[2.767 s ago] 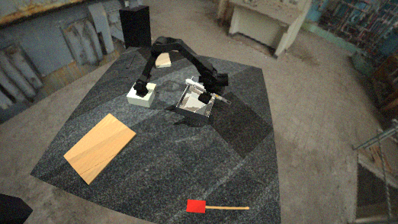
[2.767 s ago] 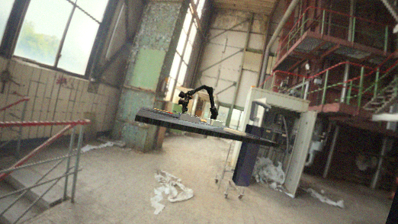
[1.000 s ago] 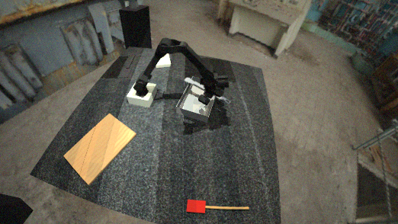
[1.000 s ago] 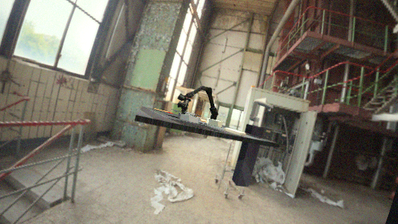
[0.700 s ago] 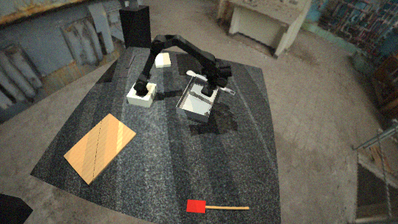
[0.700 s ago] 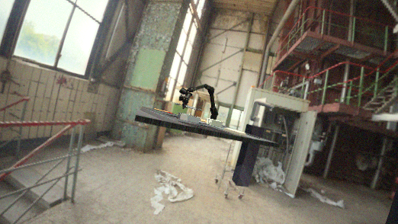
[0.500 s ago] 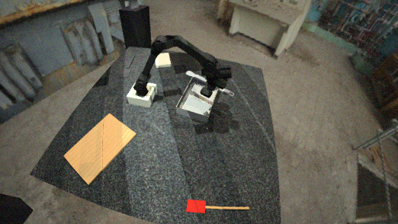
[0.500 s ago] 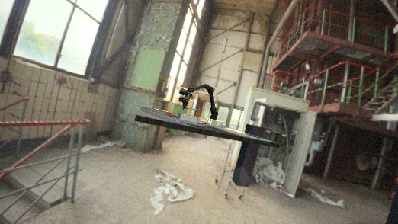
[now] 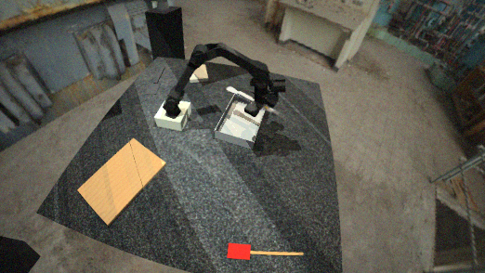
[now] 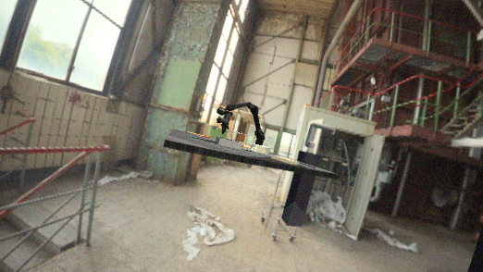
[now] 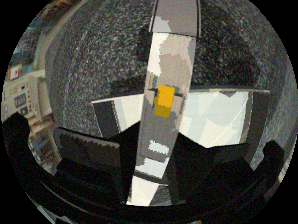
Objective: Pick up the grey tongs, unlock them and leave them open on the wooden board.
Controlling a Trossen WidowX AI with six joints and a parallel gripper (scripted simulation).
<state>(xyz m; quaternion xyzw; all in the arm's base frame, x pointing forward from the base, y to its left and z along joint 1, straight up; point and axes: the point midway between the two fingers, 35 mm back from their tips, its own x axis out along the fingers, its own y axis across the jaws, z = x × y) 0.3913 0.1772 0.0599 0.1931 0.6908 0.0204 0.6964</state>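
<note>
The yellow lock piece lies 30 mm ahead of my gripper tip, 20 mm to the right of it and 40 mm above it. From my gripper tip the other things lie so: wooden board: 450 mm behind, 570 mm to the right, 90 mm below; roasting tin: 70 mm behind, 40 mm to the right, 70 mm below; cream pad: 500 mm behind, 260 mm to the left, 80 mm below.
</note>
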